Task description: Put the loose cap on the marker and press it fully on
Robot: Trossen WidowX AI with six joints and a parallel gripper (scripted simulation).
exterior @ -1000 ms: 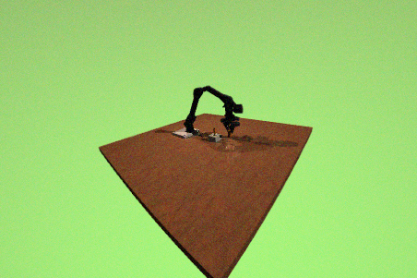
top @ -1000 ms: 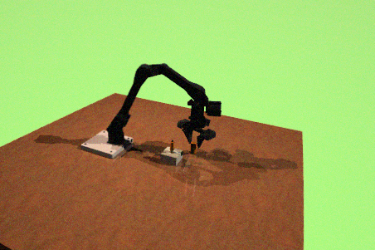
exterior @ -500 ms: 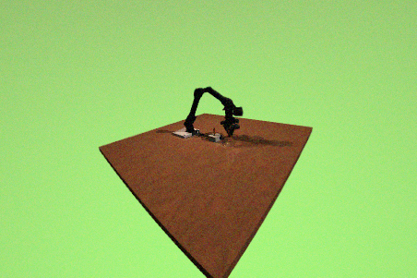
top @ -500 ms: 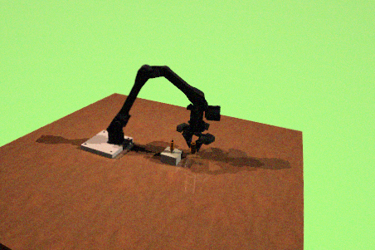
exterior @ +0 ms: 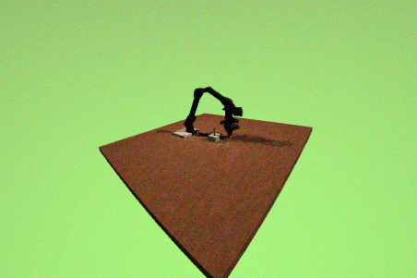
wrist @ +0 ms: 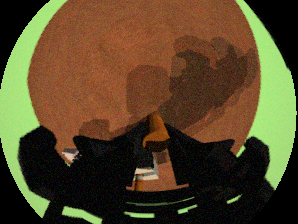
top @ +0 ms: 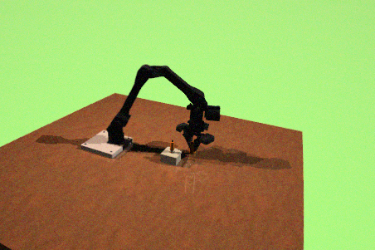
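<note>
My gripper tip is 80 mm past the white holder block and 100 mm to the left of it. From my gripper tip the other things lie so: orange cap: 10 mm above.
</note>
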